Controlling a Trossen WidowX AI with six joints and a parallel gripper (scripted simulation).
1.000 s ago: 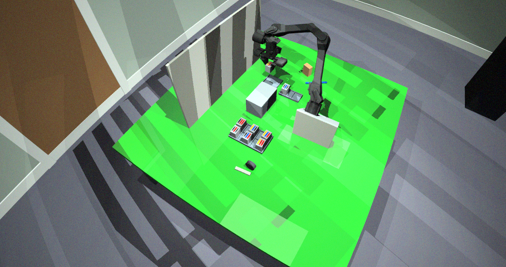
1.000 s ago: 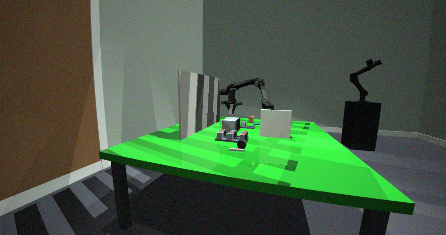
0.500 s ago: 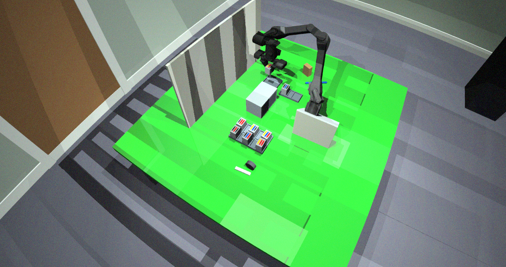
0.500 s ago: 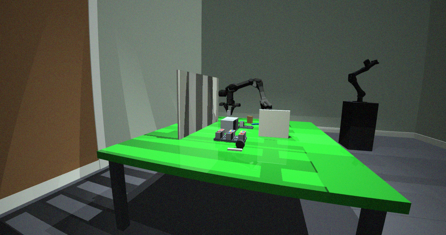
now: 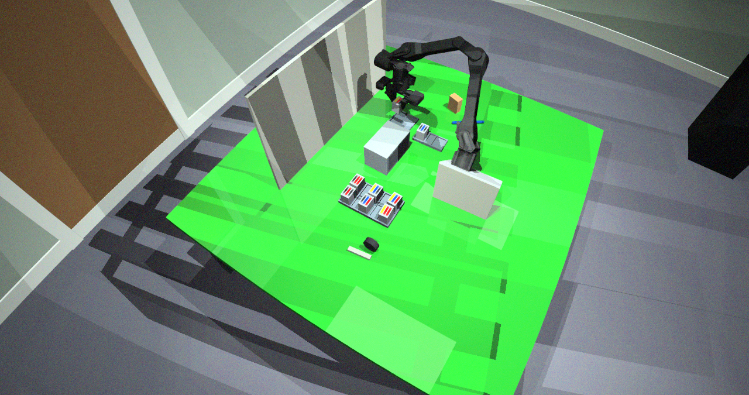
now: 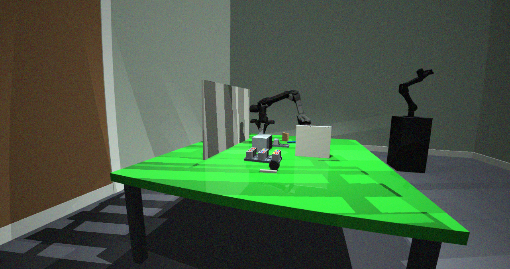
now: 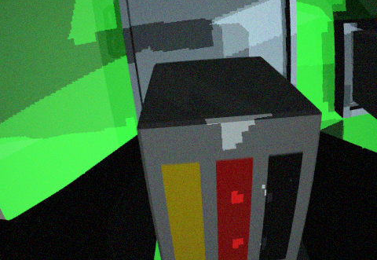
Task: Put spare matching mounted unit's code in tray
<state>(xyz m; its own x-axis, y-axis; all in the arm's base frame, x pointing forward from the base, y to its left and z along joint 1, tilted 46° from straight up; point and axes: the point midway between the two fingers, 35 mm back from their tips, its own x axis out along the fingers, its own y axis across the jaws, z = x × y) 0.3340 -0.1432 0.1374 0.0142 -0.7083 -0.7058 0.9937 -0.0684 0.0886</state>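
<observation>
Right now my gripper tip is 9 cm above the tray and 1 cm past it. The rest, counted from my gripper tip: rack: 15 cm behind, 9 cm below, 2 cm to the left; then spare: 2 cm above; then mounted unit: 18 cm to the left, 4 cm below, 4 cm behind.
</observation>
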